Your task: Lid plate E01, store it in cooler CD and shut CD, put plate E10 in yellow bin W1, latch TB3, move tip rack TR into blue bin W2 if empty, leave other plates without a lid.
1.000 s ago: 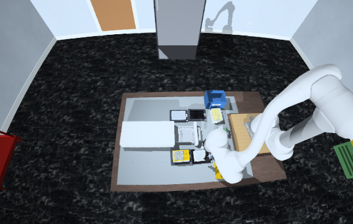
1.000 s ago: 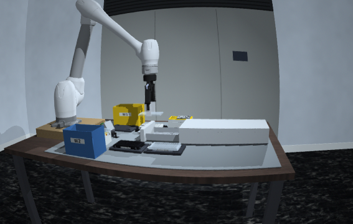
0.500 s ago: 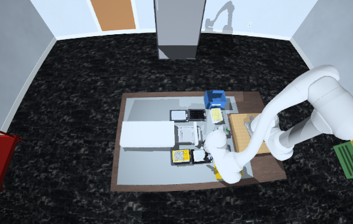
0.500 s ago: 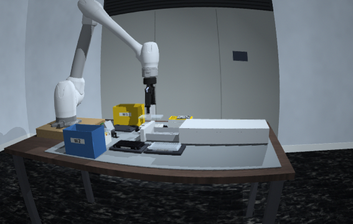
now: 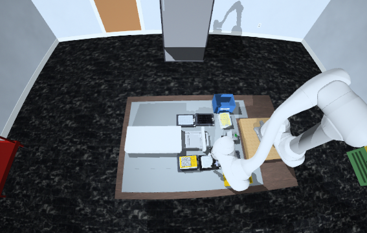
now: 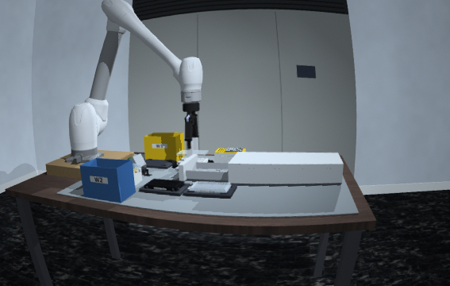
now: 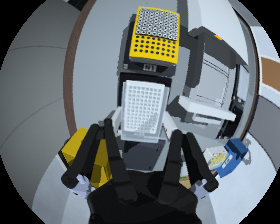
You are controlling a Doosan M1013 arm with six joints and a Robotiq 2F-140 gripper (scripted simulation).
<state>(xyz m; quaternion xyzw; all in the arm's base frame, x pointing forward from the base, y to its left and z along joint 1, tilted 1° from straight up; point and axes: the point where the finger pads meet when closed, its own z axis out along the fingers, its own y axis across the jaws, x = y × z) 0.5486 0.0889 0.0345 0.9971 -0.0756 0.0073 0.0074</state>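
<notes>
Now: the white well plate 60 mm below my hand. The rest, counted from my hand: black nest 70 mm below; yellow tip rack TR 160 mm ahead, 40 mm to the right, 20 mm below; grey plate lid 20 mm below.
</notes>
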